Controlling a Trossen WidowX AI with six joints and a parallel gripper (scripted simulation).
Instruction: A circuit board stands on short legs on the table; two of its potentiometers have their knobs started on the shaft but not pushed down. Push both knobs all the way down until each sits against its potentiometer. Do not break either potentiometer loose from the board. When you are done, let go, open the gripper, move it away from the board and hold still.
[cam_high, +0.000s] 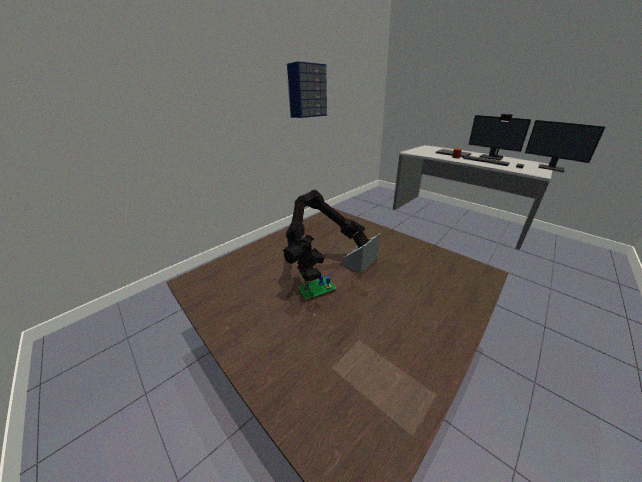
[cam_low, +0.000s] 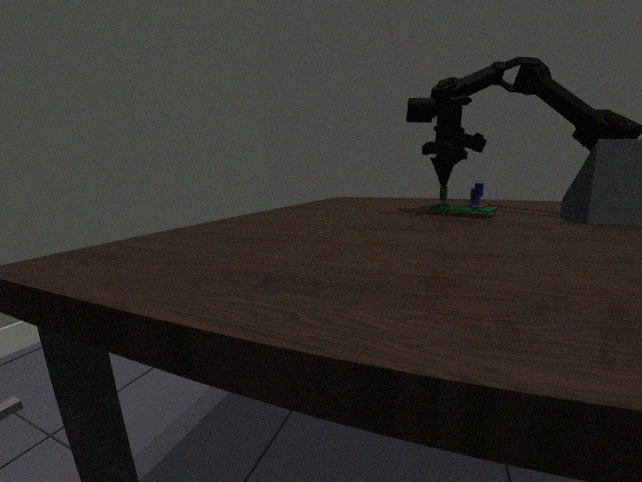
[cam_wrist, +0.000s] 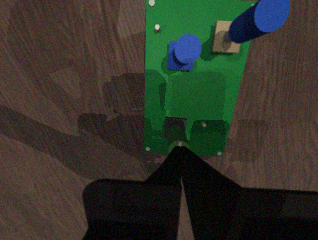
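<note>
My gripper tip is now 10 mm above the green knob. Also, from my gripper tip: blue knob: 70 mm behind, 30 mm to the left, 20 mm below.
</note>
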